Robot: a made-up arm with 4 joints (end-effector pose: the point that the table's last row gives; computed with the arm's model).
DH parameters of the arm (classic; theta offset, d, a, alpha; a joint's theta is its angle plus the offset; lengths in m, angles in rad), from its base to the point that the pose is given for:
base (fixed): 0 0 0 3.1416
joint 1: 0 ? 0.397 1.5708
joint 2: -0.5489 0 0.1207 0
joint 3: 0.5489 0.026 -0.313 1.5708
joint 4: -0.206 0 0.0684 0
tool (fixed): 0.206 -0.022 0 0
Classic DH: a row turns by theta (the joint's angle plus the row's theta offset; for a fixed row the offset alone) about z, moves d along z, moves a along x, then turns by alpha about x.
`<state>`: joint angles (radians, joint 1 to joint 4).
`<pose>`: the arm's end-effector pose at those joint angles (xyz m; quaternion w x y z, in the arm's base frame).
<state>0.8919 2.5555 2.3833 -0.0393</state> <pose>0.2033 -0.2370 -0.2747 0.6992 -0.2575 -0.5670 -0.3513</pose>
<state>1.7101 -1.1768 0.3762 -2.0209</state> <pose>-0.0484 -0.1418 -0.0707 0.2675 -0.0603 0.3850 0.8812</pose>
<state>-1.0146 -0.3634 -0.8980 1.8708</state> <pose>0.1284 0.3848 -0.1355 0.1032 -0.2448 -0.5365 0.8010</pose>
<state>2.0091 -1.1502 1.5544 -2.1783</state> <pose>-0.0357 -0.0268 0.3221 0.4892 0.0170 -0.2000 0.8487</pose>
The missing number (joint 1, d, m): -0.08
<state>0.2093 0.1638 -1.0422 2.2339</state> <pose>0.3182 0.0217 -0.1529 0.4796 -0.3996 -0.1455 0.7676</pose>
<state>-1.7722 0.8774 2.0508 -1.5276</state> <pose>-0.1240 0.8150 0.1312 0.1057 -0.9912 -0.0786 0.0130</pose>
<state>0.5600 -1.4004 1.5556 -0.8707</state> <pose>0.0427 -0.0671 0.2138 0.7526 -0.0120 0.0766 -0.6539</pose>
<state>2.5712 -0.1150 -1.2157 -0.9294</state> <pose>-0.3947 -0.2104 -0.1269 0.1405 0.4517 0.4208 0.7741</pose>
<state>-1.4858 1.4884 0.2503 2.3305</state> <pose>-0.0410 0.5102 0.3303 0.2136 -0.3131 -0.6968 -0.6090</pose>
